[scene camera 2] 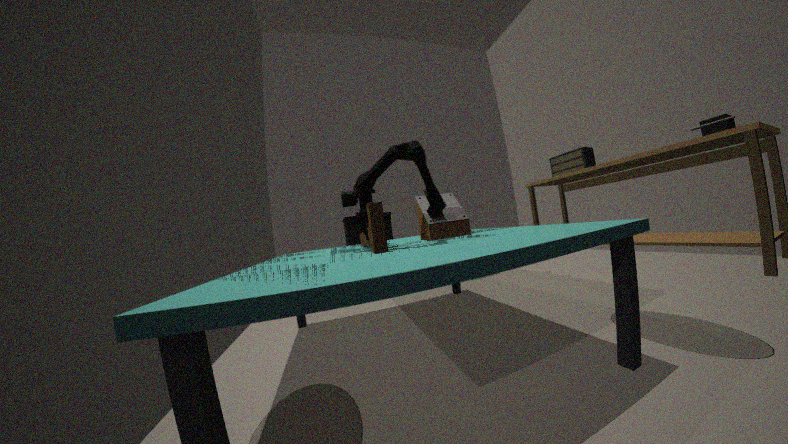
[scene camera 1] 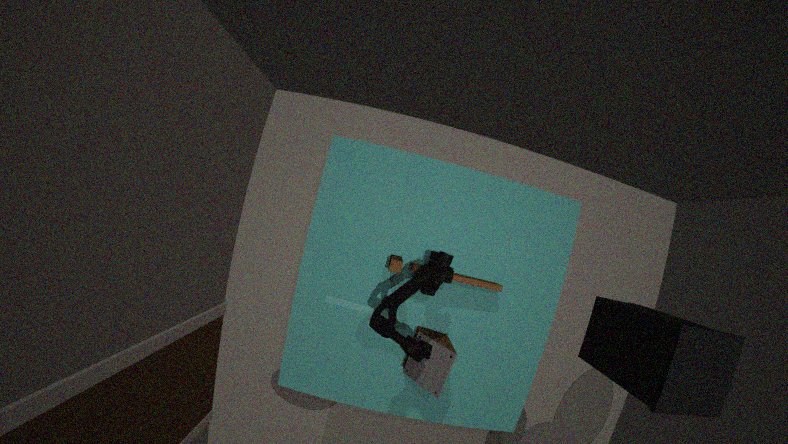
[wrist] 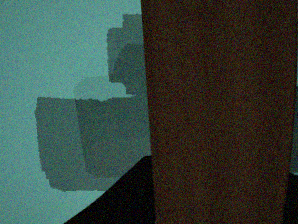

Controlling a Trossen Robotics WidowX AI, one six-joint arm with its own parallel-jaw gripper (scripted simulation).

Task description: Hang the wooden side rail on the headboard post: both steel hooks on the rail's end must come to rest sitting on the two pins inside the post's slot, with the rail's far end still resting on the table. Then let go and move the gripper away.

Scene:
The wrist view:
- my gripper: 186,163
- wooden side rail: 214,83

